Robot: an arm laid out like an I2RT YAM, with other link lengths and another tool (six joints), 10 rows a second.
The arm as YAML. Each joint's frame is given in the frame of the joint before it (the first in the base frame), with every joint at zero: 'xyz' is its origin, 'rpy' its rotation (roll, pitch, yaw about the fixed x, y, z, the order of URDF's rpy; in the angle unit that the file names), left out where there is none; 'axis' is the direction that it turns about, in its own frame. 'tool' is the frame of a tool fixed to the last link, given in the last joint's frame.
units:
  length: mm
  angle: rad
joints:
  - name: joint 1
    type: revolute
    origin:
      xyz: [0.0, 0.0, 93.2]
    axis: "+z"
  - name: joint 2
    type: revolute
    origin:
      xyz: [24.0, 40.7, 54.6]
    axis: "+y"
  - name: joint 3
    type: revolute
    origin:
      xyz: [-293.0, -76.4, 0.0]
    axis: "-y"
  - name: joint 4
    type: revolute
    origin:
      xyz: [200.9, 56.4, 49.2]
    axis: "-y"
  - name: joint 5
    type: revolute
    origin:
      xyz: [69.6, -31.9, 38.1]
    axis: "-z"
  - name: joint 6
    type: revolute
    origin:
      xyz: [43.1, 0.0, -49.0]
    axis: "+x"
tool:
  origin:
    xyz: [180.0, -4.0, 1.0]
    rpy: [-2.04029, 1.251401, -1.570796]
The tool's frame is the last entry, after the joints.
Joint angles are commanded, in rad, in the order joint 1, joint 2, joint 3, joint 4, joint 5, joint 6. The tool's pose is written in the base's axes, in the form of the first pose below.
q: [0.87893, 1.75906, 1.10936, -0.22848, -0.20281, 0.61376]
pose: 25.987 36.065 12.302; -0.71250 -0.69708 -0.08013; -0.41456 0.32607 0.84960; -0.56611 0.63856 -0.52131
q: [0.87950, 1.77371, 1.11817, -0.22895, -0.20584, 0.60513]
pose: 26.058 36.293 12.010; -0.70904 -0.69965 -0.08807; -0.42405 0.32325 0.84599; -0.56342 0.63719 -0.52588
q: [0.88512, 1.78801, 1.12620, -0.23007, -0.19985, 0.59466]
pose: 26.086 36.513 11.660; -0.70188 -0.70613 -0.09355; -0.43723 0.32342 0.83918; -0.56232 0.62991 -0.53574
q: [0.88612, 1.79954, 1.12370, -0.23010, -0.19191, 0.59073]
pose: 26.122 36.351 11.058; -0.70326 -0.70473 -0.09373; -0.44537 0.33396 0.83073; -0.55414 0.62596 -0.54872
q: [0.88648, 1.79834, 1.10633, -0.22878, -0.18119, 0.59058]
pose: 25.973 35.820 10.483; -0.70748 -0.70095 -0.09022; -0.45037 0.34878 0.82190; -0.54465 0.62211 -0.56244
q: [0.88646, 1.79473, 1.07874, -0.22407, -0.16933, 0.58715]
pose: 25.695 35.065 9.716; -0.71102 -0.69761 -0.08827; -0.45897 0.36532 0.80986; -0.53272 0.61635 -0.57994
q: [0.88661, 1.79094, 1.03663, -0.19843, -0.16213, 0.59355]
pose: 25.319 34.364 8.820; -0.71894 -0.68986 -0.08497; -0.45874 0.37909 0.80364; -0.52219 0.61675 -0.58901
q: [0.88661, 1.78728, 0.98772, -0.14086, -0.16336, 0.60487]
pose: 25.113 34.157 8.237; -0.72229 -0.68720 -0.07776; -0.44596 0.37687 0.81185; -0.52860 0.62107 -0.57867
